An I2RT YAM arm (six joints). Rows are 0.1 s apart.
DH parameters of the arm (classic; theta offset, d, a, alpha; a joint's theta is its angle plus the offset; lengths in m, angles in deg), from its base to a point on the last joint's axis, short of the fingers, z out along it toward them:
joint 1: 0 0.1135 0.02 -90
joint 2: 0 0 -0.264 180
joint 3: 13.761 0 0.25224 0
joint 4: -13.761 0 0.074 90
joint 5: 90 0 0 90
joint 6: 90 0.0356 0 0
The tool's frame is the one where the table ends.
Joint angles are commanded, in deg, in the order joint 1, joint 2, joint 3, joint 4, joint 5, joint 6. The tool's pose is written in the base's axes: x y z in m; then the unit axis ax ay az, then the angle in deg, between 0 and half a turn. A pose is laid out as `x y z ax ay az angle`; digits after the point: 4 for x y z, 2 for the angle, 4 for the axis.
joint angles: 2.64, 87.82, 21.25, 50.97, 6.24, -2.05
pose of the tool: 0.2677 0.0085 0.1470 0.0004 0.9987 -0.0505 105.70
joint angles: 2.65, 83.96, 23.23, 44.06, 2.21, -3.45
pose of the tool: 0.2691 0.0111 0.1602 -0.0389 0.9989 -0.0245 106.70
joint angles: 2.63, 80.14, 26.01, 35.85, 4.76, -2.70
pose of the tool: 0.2708 0.0095 0.1759 -0.0165 0.9990 -0.0419 108.35
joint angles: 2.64, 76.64, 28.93, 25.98, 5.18, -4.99
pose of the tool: 0.2698 0.0092 0.1890 -0.0359 0.9976 -0.0590 111.93
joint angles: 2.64, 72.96, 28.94, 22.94, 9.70, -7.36
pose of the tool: 0.2623 0.0061 0.1996 -0.0289 0.9933 -0.1121 111.83
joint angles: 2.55, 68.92, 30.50, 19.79, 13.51, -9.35
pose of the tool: 0.2573 0.0031 0.2199 -0.0187 0.9872 -0.1582 110.14
